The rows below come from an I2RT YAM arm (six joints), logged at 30 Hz.
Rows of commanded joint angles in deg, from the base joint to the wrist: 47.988, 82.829, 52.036, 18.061, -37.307, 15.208; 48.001, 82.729, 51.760, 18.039, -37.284, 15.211; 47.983, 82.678, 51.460, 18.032, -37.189, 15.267; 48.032, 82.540, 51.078, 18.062, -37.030, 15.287; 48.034, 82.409, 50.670, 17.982, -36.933, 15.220; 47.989, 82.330, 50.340, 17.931, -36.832, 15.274; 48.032, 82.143, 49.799, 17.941, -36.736, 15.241; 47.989, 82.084, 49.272, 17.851, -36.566, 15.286; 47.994, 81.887, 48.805, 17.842, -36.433, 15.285; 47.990, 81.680, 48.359, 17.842, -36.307, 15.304
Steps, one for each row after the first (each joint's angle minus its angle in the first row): 0.013, -0.100, -0.276, -0.022, 0.023, 0.003; -0.005, -0.151, -0.576, -0.029, 0.118, 0.059; 0.044, -0.289, -0.958, 0.001, 0.277, 0.079; 0.046, -0.420, -1.366, -0.079, 0.374, 0.012; 0.001, -0.499, -1.696, -0.130, 0.475, 0.066; 0.044, -0.686, -2.237, -0.120, 0.571, 0.033; 0.001, -0.745, -2.764, -0.210, 0.741, 0.078; 0.006, -0.942, -3.231, -0.219, 0.874, 0.077; 0.002, -1.149, -3.677, -0.219, 1.000, 0.096
